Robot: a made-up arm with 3 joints. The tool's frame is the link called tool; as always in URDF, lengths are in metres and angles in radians. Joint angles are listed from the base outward.
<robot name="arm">
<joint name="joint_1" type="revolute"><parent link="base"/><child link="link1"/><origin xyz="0 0 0.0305" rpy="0 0 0"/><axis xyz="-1 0 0"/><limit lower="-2.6" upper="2.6"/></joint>
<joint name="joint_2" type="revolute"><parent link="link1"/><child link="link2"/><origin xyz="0.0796 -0.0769 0.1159" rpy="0 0 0"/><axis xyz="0 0 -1"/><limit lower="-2.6" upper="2.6"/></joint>
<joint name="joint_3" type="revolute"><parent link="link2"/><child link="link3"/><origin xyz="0.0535 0.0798 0.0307" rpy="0 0 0"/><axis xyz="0 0 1"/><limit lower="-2.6" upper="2.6"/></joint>
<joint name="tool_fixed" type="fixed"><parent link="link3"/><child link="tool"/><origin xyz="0.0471 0.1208 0.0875" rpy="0 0 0"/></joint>
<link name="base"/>
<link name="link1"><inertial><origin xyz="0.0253 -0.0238 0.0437"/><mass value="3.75"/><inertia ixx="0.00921" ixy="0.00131" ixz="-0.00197" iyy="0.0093" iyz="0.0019" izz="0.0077"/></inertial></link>
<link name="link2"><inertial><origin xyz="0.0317 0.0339 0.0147"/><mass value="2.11"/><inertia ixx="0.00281" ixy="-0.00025" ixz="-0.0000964" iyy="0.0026" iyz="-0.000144" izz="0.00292"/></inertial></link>
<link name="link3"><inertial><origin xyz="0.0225 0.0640 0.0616"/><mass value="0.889"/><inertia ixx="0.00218" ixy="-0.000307" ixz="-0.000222" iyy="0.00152" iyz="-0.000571" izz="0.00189"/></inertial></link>
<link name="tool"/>
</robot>
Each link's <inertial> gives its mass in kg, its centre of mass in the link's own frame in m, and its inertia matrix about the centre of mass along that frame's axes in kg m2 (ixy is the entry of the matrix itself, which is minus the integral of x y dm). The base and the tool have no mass. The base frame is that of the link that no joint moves.
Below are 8 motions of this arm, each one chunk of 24 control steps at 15 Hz.
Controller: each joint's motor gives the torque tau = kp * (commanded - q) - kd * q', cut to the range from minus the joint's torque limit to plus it. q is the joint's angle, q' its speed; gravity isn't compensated. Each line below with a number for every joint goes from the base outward.
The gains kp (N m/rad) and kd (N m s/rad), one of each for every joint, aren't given. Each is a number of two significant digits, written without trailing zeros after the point. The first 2 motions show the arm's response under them.
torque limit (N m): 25 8.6 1.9
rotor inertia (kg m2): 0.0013 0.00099 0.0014
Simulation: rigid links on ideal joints. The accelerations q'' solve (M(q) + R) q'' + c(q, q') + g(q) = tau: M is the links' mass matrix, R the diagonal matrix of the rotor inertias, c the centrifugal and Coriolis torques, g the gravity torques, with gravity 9.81 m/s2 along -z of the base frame. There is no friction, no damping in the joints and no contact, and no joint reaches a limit. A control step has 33 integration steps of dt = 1/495 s. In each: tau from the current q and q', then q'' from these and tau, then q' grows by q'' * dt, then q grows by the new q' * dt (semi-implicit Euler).
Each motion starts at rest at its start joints. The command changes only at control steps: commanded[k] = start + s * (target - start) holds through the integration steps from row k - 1 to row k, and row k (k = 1, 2, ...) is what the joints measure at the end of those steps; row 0 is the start. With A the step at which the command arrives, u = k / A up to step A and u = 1 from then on. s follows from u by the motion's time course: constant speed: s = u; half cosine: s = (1 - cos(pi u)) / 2; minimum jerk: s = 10 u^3 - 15 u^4 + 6 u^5; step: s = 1 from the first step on.
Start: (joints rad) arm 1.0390 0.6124 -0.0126
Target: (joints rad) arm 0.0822 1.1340 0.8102
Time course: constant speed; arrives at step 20
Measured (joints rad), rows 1 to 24:
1: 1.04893 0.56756 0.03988
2: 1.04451 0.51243 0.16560
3: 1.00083 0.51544 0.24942
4: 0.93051 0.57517 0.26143
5: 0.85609 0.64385 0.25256
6: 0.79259 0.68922 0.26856
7: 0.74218 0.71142 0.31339
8: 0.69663 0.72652 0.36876
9: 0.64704 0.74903 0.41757
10: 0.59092 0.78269 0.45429
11: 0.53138 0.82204 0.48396
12: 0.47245 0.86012 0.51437
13: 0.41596 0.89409 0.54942
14: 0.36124 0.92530 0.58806
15: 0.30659 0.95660 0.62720
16: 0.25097 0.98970 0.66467
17: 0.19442 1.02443 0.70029
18: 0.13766 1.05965 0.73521
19: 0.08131 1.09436 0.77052
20: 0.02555 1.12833 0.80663
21: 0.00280 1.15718 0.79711
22: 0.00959 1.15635 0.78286
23: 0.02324 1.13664 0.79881
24: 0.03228 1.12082 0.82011
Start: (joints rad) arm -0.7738 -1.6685 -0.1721
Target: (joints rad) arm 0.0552 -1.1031 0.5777
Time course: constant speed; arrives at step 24
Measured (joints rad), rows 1 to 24:
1: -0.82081 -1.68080 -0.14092
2: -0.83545 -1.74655 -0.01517
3: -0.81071 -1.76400 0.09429
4: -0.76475 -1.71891 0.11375
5: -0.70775 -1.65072 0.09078
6: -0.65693 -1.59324 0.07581
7: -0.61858 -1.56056 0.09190
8: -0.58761 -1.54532 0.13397
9: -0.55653 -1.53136 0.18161
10: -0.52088 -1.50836 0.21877
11: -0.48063 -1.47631 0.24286
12: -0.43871 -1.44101 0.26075
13: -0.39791 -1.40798 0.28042
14: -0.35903 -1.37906 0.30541
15: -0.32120 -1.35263 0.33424
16: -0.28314 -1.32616 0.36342
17: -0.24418 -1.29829 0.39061
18: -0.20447 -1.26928 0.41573
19: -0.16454 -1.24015 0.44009
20: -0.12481 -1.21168 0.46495
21: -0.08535 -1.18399 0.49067
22: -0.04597 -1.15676 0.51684
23: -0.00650 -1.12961 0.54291
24: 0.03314 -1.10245 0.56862
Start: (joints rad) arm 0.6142 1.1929 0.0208
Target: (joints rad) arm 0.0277 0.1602 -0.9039
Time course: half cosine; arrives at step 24
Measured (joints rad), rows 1 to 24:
1: 0.60746 1.13771 0.04224
2: 0.61853 1.08430 0.08703
3: 0.62210 1.04127 0.09842
4: 0.60411 1.01246 0.07763
5: 0.57182 0.99237 0.02910
6: 0.53512 0.96685 -0.03116
7: 0.49975 0.92686 -0.08837
8: 0.46645 0.87289 -0.13917
9: 0.43270 0.81126 -0.18855
10: 0.39578 0.74858 -0.24288
11: 0.35501 0.68816 -0.30498
12: 0.31179 0.62984 -0.37307
13: 0.26833 0.57195 -0.44290
14: 0.22645 0.51355 -0.51059
15: 0.18697 0.45539 -0.57422
16: 0.15004 0.39936 -0.63364
17: 0.11569 0.34746 -0.68920
18: 0.08425 0.30107 -0.74071
19: 0.05637 0.26080 -0.78717
20: 0.03281 0.22689 -0.82715
21: 0.01416 0.19964 -0.85944
22: 0.00075 0.17951 -0.88336
23: -0.00728 0.16708 -0.89869
24: -0.00991 0.16276 -0.90545

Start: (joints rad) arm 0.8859 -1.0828 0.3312
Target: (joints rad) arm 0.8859 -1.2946 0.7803
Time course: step
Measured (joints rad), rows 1 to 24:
1: 0.96913 -1.17764 0.54068
2: 0.98344 -1.23053 0.66907
3: 0.95441 -1.22609 0.68666
4: 0.95479 -1.22499 0.68536
5: 0.96430 -1.21514 0.67092
6: 0.96941 -1.20617 0.65455
7: 0.96936 -1.20577 0.65071
8: 0.96662 -1.21038 0.65698
9: 0.96430 -1.21413 0.66394
10: 0.96394 -1.21463 0.66608
11: 0.96496 -1.21299 0.66400
12: 0.96596 -1.21139 0.66114
13: 0.96621 -1.21100 0.65999
14: 0.96586 -1.21157 0.66063
15: 0.96544 -1.21224 0.66179
16: 0.96530 -1.21247 0.66236
17: 0.96541 -1.21228 0.66219
18: 0.96558 -1.21200 0.66173
19: 0.96566 -1.21189 0.66146
20: 0.96562 -1.21194 0.66149
21: 0.96555 -1.21205 0.66167
22: 0.96552 -1.21211 0.66179
23: 0.96553 -1.21210 0.66179
24: 0.96555 -1.21205 0.66173

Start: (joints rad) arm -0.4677 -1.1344 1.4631
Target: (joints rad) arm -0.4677 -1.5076 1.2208
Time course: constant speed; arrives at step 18
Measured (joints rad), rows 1 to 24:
1: -0.52726 -1.15559 1.44494
2: -0.57873 -1.23384 1.48985
3: -0.58813 -1.27645 1.51836
4: -0.57348 -1.27971 1.48894
5: -0.55909 -1.28125 1.44569
6: -0.55710 -1.29839 1.42181
7: -0.56315 -1.32720 1.41578
8: -0.56864 -1.35602 1.41194
9: -0.56975 -1.37895 1.40089
10: -0.56815 -1.39790 1.38403
11: -0.56691 -1.41707 1.36676
12: -0.56729 -1.43839 1.35205
13: -0.56861 -1.46109 1.33931
14: -0.56977 -1.48363 1.32665
15: -0.57035 -1.50534 1.31305
16: -0.57061 -1.52652 1.29875
17: -0.57095 -1.54773 1.28445
18: -0.57151 -1.56924 1.27048
19: -0.57399 -1.57397 1.26986
20: -0.57338 -1.57322 1.27006
21: -0.57168 -1.57094 1.26810
22: -0.57085 -1.56959 1.26635
23: -0.57110 -1.56985 1.26634
24: -0.57171 -1.57073 1.26730

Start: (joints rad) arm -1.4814 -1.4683 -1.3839
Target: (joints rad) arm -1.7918 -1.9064 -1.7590
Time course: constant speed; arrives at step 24
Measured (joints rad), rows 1 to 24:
1: -1.56933 -1.51182 -1.42493
2: -1.65800 -1.60575 -1.46634
3: -1.66468 -1.65201 -1.44414
4: -1.64661 -1.64629 -1.43742
5: -1.65031 -1.63958 -1.47392
6: -1.67089 -1.65718 -1.51111
7: -1.68967 -1.68750 -1.52482
8: -1.70155 -1.71327 -1.52795
9: -1.71140 -1.73152 -1.53783
10: -1.72279 -1.74785 -1.55559
11: -1.73547 -1.76610 -1.57405
12: -1.74816 -1.78600 -1.58955
13: -1.76041 -1.80594 -1.60342
14: -1.77244 -1.82523 -1.61768
15: -1.78446 -1.84410 -1.63276
16: -1.79653 -1.86296 -1.64809
17: -1.80861 -1.88190 -1.66325
18: -1.82066 -1.90084 -1.67825
19: -1.83266 -1.91969 -1.69323
20: -1.84462 -1.93845 -1.70828
21: -1.85656 -1.95713 -1.72338
22: -1.86847 -1.97575 -1.73848
23: -1.88036 -1.99432 -1.75359
24: -1.89223 -2.01283 -1.76870

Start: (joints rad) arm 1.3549 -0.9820 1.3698
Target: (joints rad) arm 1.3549 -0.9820 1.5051
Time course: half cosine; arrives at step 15
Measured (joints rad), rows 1 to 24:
1: 1.42874 -0.96156 1.34797
2: 1.49314 -0.90062 1.22813
3: 1.49772 -0.87916 1.16395
4: 1.47717 -0.90226 1.20564
5: 1.46110 -0.92638 1.27152
6: 1.45966 -0.92833 1.30293
7: 1.46703 -0.91909 1.30257
8: 1.47236 -0.91254 1.29944
9: 1.47202 -0.91277 1.30983
10: 1.46922 -0.91630 1.32967
11: 1.46759 -0.91854 1.34800
12: 1.46789 -0.91839 1.35939
13: 1.46883 -0.91737 1.36527
14: 1.46924 -0.91690 1.36885
15: 1.46905 -0.91714 1.37115
16: 1.46878 -0.91745 1.37216
17: 1.46879 -0.91744 1.37229
18: 1.46894 -0.91727 1.37196
19: 1.46902 -0.91717 1.37167
20: 1.46900 -0.91719 1.37164
21: 1.46895 -0.91725 1.37176
22: 1.46893 -0.91727 1.37185
23: 1.46894 -0.91726 1.37185
24: 1.46895 -0.91724 1.37180

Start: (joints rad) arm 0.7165 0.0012 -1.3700
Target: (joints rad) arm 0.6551 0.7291 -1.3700
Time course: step
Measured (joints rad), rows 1 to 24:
1: 0.77557 0.46656 -1.11459
2: 0.68544 0.65070 -1.26516
3: 0.62338 0.72953 -1.39289
4: 0.63130 0.71759 -1.40903
5: 0.67261 0.65897 -1.34692
6: 0.70274 0.61053 -1.27775
7: 0.70693 0.60011 -1.25058
8: 0.69451 0.61900 -1.26784
9: 0.68038 0.64193 -1.29945
10: 0.67439 0.65185 -1.31803
11: 0.67721 0.64784 -1.31700
12: 0.68324 0.63848 -1.30556
13: 0.68708 0.63218 -1.29565
14: 0.68714 0.63180 -1.29315
15: 0.68500 0.63509 -1.29661
16: 0.68300 0.63830 -1.30121
17: 0.68240 0.63935 -1.30342
18: 0.68300 0.63846 -1.30280
19: 0.68390 0.63705 -1.30097
20: 0.68437 0.63626 -1.29965
21: 0.68429 0.63636 -1.29949
22: 0.68394 0.63690 -1.30011
23: 0.68367 0.63734 -1.30077
24: 0.68362 0.63743 -1.30101

